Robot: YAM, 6 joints.
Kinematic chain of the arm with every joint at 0, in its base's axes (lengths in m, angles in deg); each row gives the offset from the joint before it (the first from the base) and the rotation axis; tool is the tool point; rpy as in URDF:
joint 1: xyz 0 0 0.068 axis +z
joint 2: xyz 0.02 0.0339 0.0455 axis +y
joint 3: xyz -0.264 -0.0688 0 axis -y
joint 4: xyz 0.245 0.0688 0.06 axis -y
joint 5: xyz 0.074 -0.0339 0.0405 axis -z
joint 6: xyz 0.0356 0 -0.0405 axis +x
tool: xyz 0 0 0 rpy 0 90 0
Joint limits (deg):
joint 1: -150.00..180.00
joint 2: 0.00..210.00
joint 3: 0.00..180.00
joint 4: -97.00..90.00
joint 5: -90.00..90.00
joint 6: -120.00..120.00
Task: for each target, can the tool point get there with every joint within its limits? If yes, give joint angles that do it. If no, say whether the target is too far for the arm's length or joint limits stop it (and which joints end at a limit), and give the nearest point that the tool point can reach.
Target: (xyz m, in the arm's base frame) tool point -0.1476 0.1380 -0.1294
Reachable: yes | joints 129.09 165.16 61.83 -39.53 -50.68 72.75
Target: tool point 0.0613 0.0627 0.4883
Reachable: yes | joints 64.75 38.59 69.15 -9.67 53.83 56.50
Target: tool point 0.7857 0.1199 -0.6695
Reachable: no: too far | nearest point 0.4757 0.0726 -0.2957 | short by 0.488 m
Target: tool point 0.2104 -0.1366 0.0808
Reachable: yes | joints -28.05 109.29 16.08 73.87 37.41 39.19
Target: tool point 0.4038 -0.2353 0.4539
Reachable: yes | joints 153.01 22.30 151.76 -15.10 -47.88 -16.03
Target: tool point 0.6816 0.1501 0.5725
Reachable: no: too far | nearest point 0.5256 0.1158 0.4644 | short by 0.193 m
